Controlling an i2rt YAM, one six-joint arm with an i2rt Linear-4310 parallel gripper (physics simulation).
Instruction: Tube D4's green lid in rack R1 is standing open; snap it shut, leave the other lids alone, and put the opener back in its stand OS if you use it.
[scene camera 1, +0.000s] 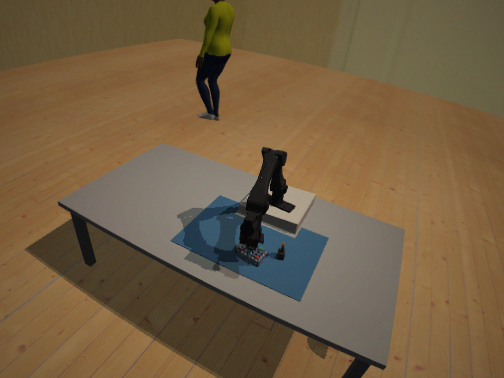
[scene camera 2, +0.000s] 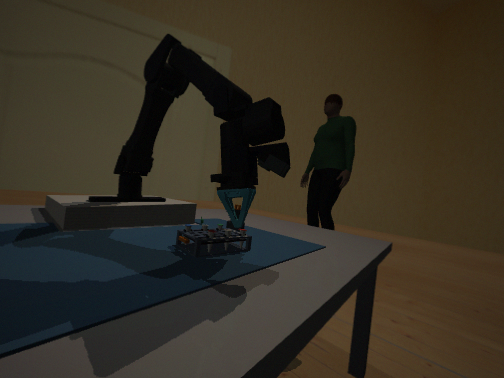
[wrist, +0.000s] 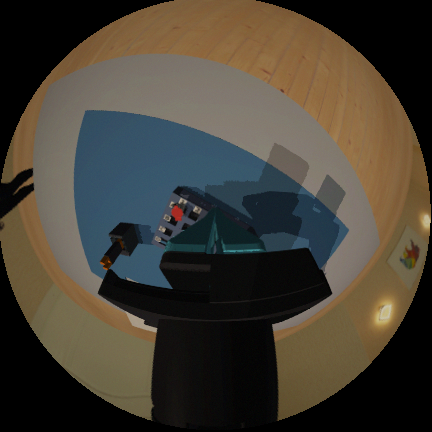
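Pixels of known places: gripper, between the fingertips: (scene camera 1: 248, 255) (scene camera 2: 238, 227) (wrist: 214, 212); arm's base, origin of its link: (scene camera 1: 276, 203) (scene camera 2: 129, 200).
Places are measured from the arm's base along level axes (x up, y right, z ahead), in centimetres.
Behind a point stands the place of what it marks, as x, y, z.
Rack R1 (scene camera 1: 245, 258) {-5.1, -9.3, 39.8} (scene camera 2: 198, 246) {-3.4, -3.9, 40.5} (wrist: 186, 194) {-5.1, -14.7, 39.7} stands on the blue mat with small tubes and coloured lids. A small green piece (scene camera 2: 202, 220) {-0.2, -8.0, 33.1} stands upright at its back in scene camera 2, and a green lid (scene camera 2: 220, 227) {-1.1, -12.2, 33.9} (scene camera 1: 260, 248) {-1.3, -12.6, 33.3} sits lower; I cannot tell which is D4's. The gripper covers part of the rack in the wrist view. My gripper (scene camera 2: 238, 226) {-0.1, -11.5, 41.3} (wrist: 214, 212) {-0.1, -11.5, 41.3} is shut and empty, its teal fingertips pointing down close above the rack. The opener (scene camera 1: 283, 246) {2.4, -21.3, 28.6} (wrist: 106, 262) {2.4, -20.8, 27.7}, orange-tipped, stands in the black stand OS (scene camera 1: 281, 256) {-2.9, -21.9, 29.6} (wrist: 123, 235) {-1.8, -20.4, 30.4} beside the rack.
The blue mat (scene camera 1: 300, 282) {-5.3, -35.6, 35.0} (scene camera 2: 287, 250) {-5.5, -25.7, 42.5} (wrist: 125, 150) {-5.3, -26.0, 40.7} lies on the grey table (scene camera 1: 355, 280) {-5.6, -55.0, 17.3}. The arm's pale base block (scene camera 1: 302, 207) {0.8, -12.8, -5.8} (scene camera 2: 130, 216) {-2.9, 1.6, 12.4} is behind the rack. A red lid (wrist: 177, 213) {-1.1, -14.6, 38.7} is near the fingers. People stand beyond the table.
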